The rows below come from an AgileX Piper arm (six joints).
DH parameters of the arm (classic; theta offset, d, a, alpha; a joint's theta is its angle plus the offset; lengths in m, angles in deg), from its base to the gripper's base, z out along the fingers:
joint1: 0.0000 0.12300 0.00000 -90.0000
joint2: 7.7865 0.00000 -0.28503 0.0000
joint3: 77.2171 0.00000 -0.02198 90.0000
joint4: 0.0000 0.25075 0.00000 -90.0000
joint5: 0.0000 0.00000 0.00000 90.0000
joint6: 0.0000 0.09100 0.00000 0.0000
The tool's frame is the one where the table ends.
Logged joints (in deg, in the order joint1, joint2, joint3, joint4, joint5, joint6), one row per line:
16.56, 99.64, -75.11, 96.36, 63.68, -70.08
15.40, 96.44, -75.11, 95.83, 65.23, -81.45
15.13, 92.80, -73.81, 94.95, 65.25, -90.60
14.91, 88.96, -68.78, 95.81, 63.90, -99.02
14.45, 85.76, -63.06, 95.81, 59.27, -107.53
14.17, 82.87, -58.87, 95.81, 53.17, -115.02
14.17, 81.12, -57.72, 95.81, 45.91, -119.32
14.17, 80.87, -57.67, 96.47, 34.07, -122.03
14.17, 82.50, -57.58, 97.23, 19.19, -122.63
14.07, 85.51, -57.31, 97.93, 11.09, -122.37
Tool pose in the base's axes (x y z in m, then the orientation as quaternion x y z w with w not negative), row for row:
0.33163, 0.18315, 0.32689, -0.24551, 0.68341, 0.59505, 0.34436
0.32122, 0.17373, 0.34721, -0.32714, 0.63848, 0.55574, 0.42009
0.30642, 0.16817, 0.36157, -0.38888, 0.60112, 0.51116, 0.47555
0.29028, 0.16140, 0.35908, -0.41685, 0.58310, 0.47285, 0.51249
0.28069, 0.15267, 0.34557, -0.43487, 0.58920, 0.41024, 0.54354
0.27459, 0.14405, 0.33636, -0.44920, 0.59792, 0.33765, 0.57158
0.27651, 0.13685, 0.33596, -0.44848, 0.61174, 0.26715, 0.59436
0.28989, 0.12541, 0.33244, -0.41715, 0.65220, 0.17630, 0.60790
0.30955, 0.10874, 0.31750, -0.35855, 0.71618, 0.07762, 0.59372
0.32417, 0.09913, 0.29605, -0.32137, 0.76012, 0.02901, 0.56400
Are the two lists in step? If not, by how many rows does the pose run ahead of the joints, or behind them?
They are in step.
